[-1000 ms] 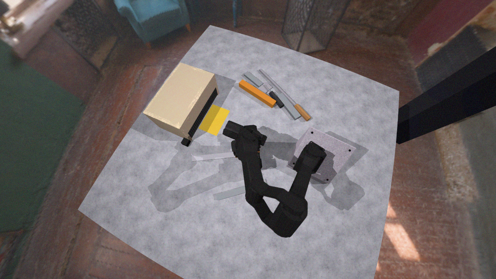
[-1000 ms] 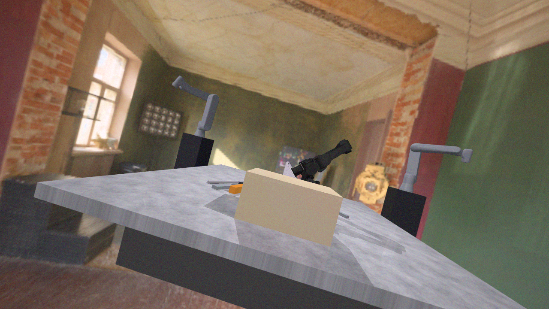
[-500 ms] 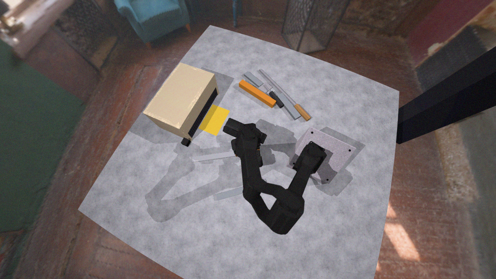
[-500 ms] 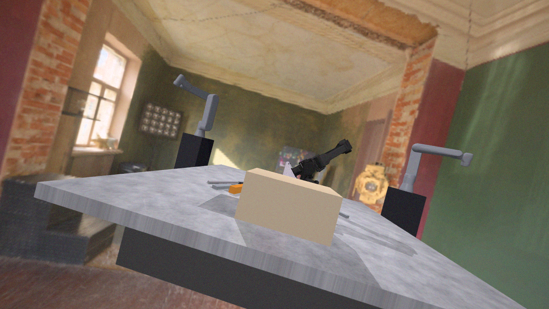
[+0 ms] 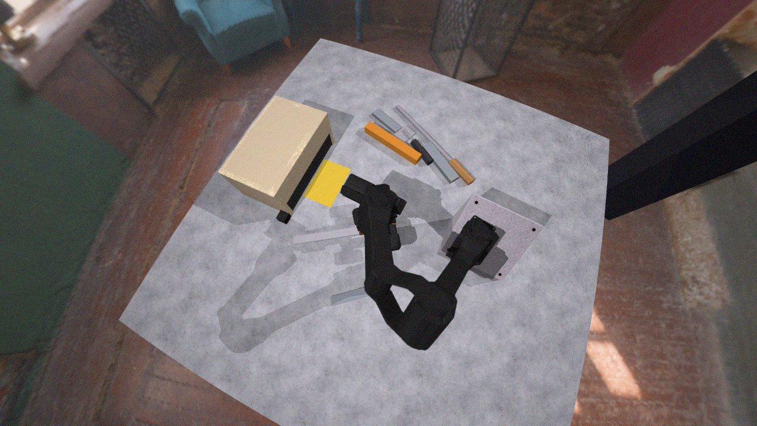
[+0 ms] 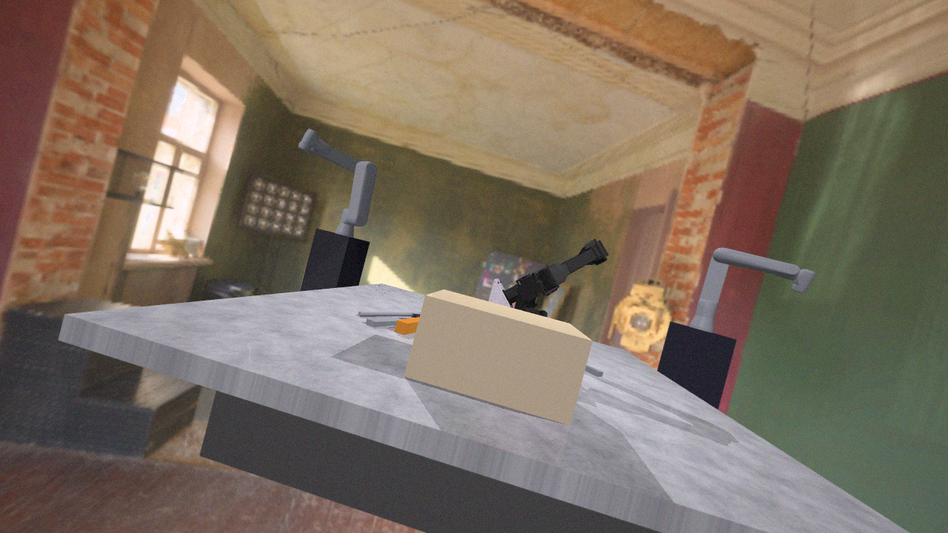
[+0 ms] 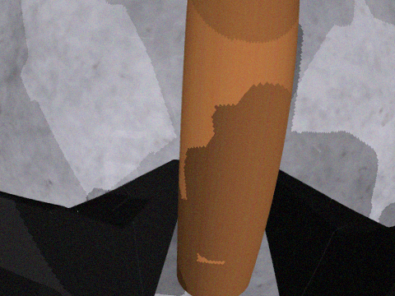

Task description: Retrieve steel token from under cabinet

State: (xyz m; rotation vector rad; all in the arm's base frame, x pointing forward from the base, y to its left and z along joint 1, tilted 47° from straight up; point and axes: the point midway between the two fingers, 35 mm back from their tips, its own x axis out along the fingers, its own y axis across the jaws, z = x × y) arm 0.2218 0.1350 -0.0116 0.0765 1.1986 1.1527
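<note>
My gripper tip is 50 mm past the grey bar and 300 mm to the left of it. Round my gripper tip: flat grey token (370 mm ahead, 50 mm to the right, 10 mm below); then orange bar (130 mm ahead, 270 mm to the right); then black-handled tool (60 mm ahead, 310 mm to the right).
</note>
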